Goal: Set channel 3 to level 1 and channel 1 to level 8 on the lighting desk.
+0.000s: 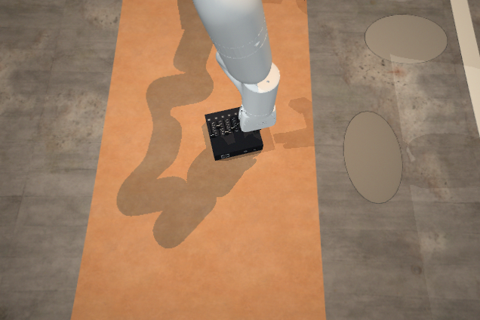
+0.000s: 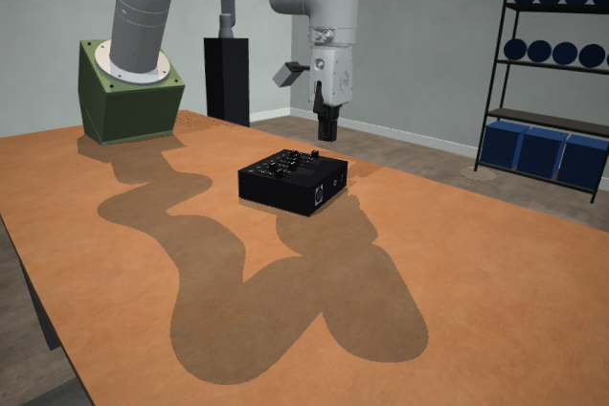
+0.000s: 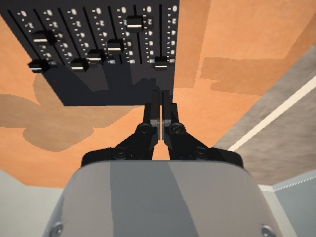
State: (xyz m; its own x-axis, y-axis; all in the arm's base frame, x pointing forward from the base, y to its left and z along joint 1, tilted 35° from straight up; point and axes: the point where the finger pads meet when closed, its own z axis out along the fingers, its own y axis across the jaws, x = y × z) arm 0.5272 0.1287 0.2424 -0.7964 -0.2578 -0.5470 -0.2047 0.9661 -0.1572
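Right now the channel 1 cap is 50 mm below my hand, 20 mm behind it and 10 mm to the right of it. The rest, counted from my hand: channel 2 cap: 50 mm below, 50 mm behind, 40 mm to the right; channel 3 cap: 50 mm to the right, 50 mm below, 30 mm behind.
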